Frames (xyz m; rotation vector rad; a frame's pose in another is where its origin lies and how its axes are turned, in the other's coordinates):
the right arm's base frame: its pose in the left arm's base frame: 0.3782 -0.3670 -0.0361 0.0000 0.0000 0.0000
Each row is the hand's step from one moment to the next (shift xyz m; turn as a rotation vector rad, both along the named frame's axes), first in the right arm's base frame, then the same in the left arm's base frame.
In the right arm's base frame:
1: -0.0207 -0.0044 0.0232 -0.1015 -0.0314 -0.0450
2: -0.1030 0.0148 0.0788 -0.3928 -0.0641 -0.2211
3: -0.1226 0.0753 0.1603 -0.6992 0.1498 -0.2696
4: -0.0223 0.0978 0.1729 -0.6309 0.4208 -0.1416
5: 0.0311 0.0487 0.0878 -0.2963 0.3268 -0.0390
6: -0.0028 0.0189 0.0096 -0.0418 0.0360 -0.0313
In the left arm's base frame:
1: -0.0207 -0.0044 0.0232 -0.1015 -0.0314 -0.0450
2: -0.1030 0.0148 0.0788 -0.3928 -0.0641 -0.2211
3: -0.1226 0.0753 0.1603 -0.6992 0.1498 -0.2696
4: -0.0223 0.0978 0.1729 -0.6309 0.4208 -0.1416
5: 0.0311 0.0487 0.0878 -0.2963 0.3268 -0.0390
6: -0.0028 0.0189 0.0096 -0.0418 0.0360 -0.0313

